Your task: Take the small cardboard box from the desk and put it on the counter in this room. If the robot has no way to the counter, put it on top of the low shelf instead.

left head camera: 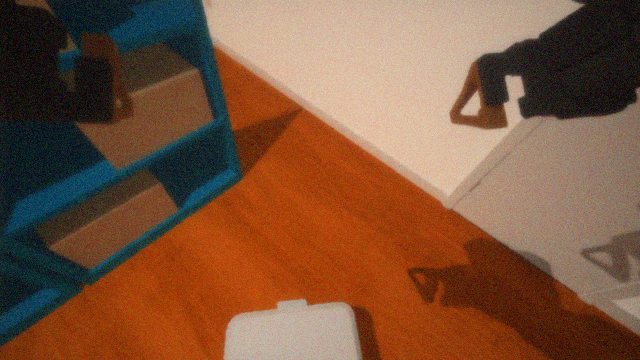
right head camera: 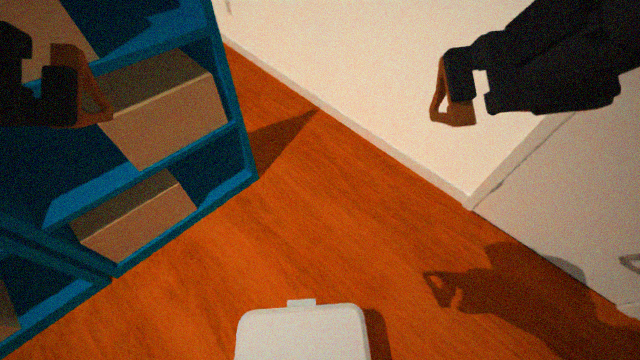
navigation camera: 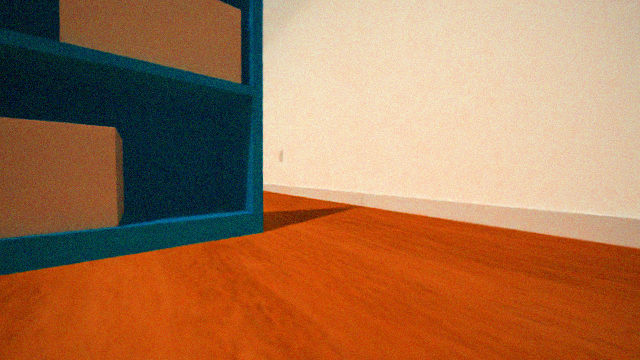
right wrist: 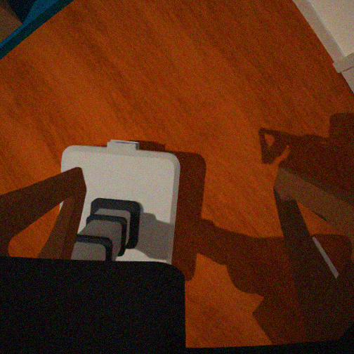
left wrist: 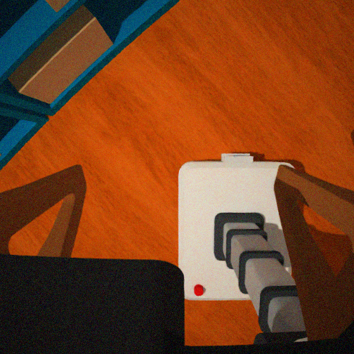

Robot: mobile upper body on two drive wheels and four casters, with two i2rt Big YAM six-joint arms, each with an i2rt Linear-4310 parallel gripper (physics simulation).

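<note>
The desk, the counter and a box on a desk do not show. A blue shelf unit stands at the left; whether it is the low shelf I cannot tell, as its top is out of view. An upper cardboard box and a lower cardboard box stand in its compartments. My left gripper is open and empty, in front of the shelf unit in the picture. My right gripper is open and empty, against the pale wall.
My white base is at the bottom of both head views. A pale wall runs behind the shelf unit. A grey door-like panel adjoins it at the right. Arm shadows fall on the orange floor.
</note>
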